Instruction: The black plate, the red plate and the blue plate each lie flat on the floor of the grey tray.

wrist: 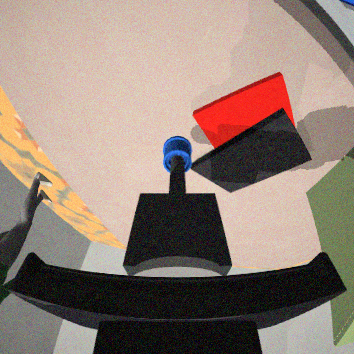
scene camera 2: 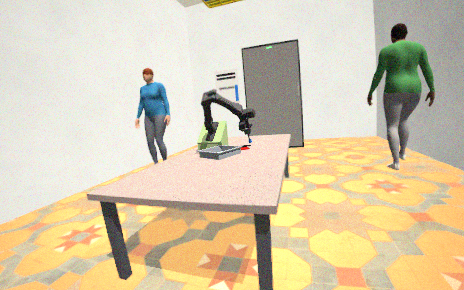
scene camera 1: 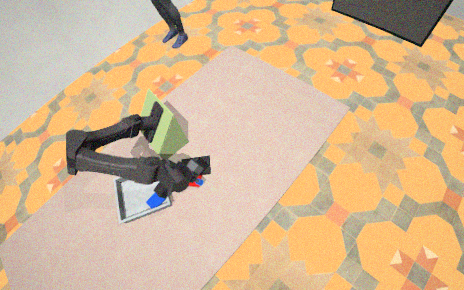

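Pixels of known places: hand, tool point: (wrist: pixel 176 148) (scene camera 2: pixel 250 142) (scene camera 1: pixel 200 182); arm's base, link origin: (scene camera 2: pixel 212 131) (scene camera 1: pixel 153 122).
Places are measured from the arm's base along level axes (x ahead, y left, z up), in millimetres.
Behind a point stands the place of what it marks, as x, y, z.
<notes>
The black plate (scene camera 2: pixel 245 146) {287, 25, -141} (wrist: pixel 252 152) {252, 13, -136} lies partly over the red plate (scene camera 1: pixel 191 184) {303, -33, -146} (scene camera 2: pixel 244 148) {302, -36, -146} (wrist: pixel 245 107) {281, -36, -146} on the table beside the tray. The black plate is hidden under the arm in scene camera 1. The blue plate (scene camera 1: pixel 156 201) {264, -206, -143} (wrist: pixel 348 2) {233, -158, -146} is inside the grey tray (scene camera 1: pixel 145 214) {281, -279, -144} (scene camera 2: pixel 220 155) {257, -364, -128} (wrist: pixel 330 36) {229, -129, -155}; part of it is hidden by the arm in scene camera 1, and it does not show in scene camera 2. My gripper, a blue suction cup (scene camera 1: pixel 200 182) (scene camera 2: pixel 250 141) (wrist: pixel 177 150), is beside the black plate's corner in the wrist view and carries no plate.
The arm stands on a green block (scene camera 1: pixel 172 132) {104, 41, -10} (scene camera 2: pixel 222 136) {98, -10, -45} (wrist: pixel 332 215) {104, 47, -89}, close to the tray and the plates on the pinkish table (scene camera 1: pixel 260 110) {207, 484, -155} (scene camera 2: pixel 190 185) {354, -847, -156}. A person in blue (scene camera 2: pixel 154 100) and one in green (scene camera 2: pixel 402 65) stand away from the table.
</notes>
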